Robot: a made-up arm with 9 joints. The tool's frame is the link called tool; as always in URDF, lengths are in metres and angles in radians. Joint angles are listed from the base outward. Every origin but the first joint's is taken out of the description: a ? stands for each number. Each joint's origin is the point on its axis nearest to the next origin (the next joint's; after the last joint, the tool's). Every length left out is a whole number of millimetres.
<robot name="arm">
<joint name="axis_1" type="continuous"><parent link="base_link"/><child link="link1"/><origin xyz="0.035 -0.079 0.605" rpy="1.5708 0.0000 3.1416"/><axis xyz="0 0 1"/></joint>
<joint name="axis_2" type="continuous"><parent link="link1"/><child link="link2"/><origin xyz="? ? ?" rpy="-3.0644 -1.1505 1.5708"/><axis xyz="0 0 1"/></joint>
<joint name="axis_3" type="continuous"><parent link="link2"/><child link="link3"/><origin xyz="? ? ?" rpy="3.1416 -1.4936 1.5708"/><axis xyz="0 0 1"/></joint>
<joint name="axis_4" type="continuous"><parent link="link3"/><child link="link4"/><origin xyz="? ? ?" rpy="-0.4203 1.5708 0.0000"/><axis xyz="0 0 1"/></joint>
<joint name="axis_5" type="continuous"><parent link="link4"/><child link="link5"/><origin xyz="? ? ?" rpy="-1.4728 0.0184 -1.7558"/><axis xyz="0 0 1"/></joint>
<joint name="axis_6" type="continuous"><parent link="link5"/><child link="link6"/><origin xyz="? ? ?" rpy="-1.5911 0.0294 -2.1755"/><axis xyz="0 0 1"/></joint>
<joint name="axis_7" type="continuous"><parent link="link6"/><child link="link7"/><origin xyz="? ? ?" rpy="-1.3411 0.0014 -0.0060"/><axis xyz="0 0 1"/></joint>
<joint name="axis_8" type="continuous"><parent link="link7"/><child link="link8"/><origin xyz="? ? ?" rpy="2.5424 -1.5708 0.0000"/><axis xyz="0 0 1"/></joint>
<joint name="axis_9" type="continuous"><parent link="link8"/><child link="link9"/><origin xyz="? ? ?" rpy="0.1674 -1.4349 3.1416"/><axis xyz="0 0 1"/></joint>
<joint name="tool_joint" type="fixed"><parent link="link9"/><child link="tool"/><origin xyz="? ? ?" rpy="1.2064 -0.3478 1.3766"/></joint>
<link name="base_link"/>
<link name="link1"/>
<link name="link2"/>
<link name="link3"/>
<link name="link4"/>
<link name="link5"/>
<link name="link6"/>
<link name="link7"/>
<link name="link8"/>
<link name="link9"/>
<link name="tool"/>
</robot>
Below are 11 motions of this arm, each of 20 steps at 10 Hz.
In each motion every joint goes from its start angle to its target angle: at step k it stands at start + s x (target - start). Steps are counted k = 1, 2, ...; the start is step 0. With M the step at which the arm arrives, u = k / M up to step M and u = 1 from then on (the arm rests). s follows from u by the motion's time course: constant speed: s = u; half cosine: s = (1 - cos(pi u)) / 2; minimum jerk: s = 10 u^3 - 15 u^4 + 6 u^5.
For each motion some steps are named. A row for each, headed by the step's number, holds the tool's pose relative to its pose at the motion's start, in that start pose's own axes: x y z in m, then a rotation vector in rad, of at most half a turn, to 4 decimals.
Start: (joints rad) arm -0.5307 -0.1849 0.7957 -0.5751 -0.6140 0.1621 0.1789 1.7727 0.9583
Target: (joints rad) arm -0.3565 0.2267 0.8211 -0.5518 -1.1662 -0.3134 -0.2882 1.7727 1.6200
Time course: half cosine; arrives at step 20
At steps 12, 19, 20:
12: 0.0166 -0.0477 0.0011 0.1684 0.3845 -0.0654
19: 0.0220 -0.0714 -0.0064 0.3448 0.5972 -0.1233
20: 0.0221 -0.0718 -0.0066 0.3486 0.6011 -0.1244

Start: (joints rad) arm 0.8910 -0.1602 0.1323 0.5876 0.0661 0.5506 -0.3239 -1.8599 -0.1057
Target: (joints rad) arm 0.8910 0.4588 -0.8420 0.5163 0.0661 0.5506 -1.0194 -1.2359 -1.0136
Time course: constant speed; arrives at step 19
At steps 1, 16, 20:
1: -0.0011 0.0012 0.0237 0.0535 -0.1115 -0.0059
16: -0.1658 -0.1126 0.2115 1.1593 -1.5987 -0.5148
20: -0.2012 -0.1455 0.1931 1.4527 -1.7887 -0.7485

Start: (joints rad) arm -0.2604 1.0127 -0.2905 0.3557 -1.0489 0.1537 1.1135 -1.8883 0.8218
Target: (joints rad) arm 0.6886 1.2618 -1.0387 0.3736 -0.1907 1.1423 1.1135 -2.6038 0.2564
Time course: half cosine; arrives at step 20
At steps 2, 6, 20:
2: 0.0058 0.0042 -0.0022 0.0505 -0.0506 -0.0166
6: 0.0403 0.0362 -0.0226 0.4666 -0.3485 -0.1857
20: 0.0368 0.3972 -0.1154 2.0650 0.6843 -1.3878

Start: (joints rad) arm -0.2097 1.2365 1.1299 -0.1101 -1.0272 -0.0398 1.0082 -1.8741 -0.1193
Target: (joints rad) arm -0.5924 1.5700 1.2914 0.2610 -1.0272 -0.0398 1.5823 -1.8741 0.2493
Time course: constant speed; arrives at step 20
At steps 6, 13, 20:
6: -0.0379 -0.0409 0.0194 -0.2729 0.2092 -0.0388
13: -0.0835 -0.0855 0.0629 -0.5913 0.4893 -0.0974
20: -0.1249 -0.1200 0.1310 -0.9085 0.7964 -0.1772

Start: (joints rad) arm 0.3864 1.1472 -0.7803 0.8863 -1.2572 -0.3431 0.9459 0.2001 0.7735
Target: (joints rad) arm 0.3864 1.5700 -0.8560 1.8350 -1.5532 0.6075 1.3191 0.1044 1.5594
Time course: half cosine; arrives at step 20
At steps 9, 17, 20:
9: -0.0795 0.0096 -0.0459 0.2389 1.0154 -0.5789
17: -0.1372 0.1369 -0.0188 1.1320 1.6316 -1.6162
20: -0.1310 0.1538 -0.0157 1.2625 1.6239 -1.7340

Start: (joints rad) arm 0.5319 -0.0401 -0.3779 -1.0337 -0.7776 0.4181 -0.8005 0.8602 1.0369
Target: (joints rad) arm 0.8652 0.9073 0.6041 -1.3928 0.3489 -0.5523 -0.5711 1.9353 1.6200
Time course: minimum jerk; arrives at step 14
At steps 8, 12, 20:
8: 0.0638 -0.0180 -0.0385 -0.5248 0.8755 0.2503
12: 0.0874 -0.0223 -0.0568 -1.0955 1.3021 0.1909
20: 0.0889 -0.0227 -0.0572 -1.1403 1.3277 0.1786

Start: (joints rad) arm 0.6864 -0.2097 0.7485 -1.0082 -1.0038 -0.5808 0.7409 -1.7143 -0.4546
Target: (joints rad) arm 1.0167 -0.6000 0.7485 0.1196 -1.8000 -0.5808 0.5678 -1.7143 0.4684
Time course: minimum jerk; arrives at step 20
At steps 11, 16, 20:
11: 0.0473 -0.0368 0.1747 -0.7130 0.1676 -0.0091
16: 0.0426 -0.0065 0.2876 -1.0157 0.1831 -0.2301
20: 0.0390 0.0022 0.3049 -1.0510 0.1748 -0.2760

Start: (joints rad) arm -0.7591 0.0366 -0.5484 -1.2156 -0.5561 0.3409 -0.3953 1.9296 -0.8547
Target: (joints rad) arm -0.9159 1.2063 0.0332 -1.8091 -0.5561 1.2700 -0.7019 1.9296 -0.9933
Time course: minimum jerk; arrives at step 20
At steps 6, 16, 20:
6: 0.0054 -0.0083 -0.0042 0.2557 0.0558 0.0219
16: 0.0159 0.0393 -0.0523 1.4314 0.4563 0.2020
20: 0.0133 0.0488 -0.0535 1.5117 0.4954 0.2174

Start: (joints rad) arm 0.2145 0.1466 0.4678 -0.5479 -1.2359 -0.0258 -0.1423 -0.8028 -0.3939
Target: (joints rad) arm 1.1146 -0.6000 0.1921 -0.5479 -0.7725 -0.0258 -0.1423 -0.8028 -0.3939
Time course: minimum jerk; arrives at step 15
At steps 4, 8, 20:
4: 0.0263 -0.0082 -0.0202 0.1265 0.0262 0.0807
8: 0.1105 0.0079 -0.1112 0.5446 0.2212 0.2959
20: 0.1459 0.0779 -0.2085 0.8283 0.5562 0.4021

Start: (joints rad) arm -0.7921 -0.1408 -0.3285 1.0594 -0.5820 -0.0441 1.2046 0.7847 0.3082
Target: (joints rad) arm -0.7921 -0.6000 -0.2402 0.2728 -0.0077 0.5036 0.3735 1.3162 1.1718
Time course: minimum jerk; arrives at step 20
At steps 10, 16, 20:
10: 0.0631 -0.0378 -0.0773 -0.4339 -0.0144 0.0391
16: 0.1315 -0.0925 -0.1066 -0.5691 0.1909 -0.2587
20: 0.1387 -0.0997 -0.1085 -0.5557 0.2304 -0.3056

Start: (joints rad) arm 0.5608 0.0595 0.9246 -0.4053 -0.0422 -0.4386 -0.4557 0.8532 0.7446
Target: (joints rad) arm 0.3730 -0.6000 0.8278 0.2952 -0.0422 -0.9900 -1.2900 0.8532 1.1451
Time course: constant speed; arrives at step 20
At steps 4, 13, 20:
4: -0.0168 -0.0434 -0.0107 -0.0154 -0.0860 -0.1100
13: -0.0729 -0.1324 -0.0502 0.0152 -0.2323 -0.4481
20: -0.1323 -0.1847 -0.0984 0.1176 -0.2980 -0.7578

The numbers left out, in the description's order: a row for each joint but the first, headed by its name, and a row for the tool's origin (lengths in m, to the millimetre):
axis_2: -0.023 -0.048 0.000
axis_3: 0.004 0.005 0.000
axis_4: 0.151 0.159 0.000
axis_5: 0.129 -0.023 0.000
axis_6: 0.059 -0.022 0.000
axis_7: 0.011 -0.010 0.000
axis_8: -0.052 0.035 0.000
axis_9: 0.052 -0.014 0.000
tool: 0.027 0.064 0.000

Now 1 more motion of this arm.
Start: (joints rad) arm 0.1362 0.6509 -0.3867 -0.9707 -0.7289 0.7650 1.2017 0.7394 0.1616
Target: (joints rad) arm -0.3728 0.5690 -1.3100 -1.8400 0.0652 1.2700 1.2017 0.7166 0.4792
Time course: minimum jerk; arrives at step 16
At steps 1, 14, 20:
1: 0.0005 -0.0003 -0.0006 -0.0019 -0.0010 -0.0013
14: 0.1532 -0.1761 -0.0839 -0.3398 -0.4257 -0.4981
20: 0.1543 -0.1784 -0.0837 -0.3372 -0.4310 -0.5013

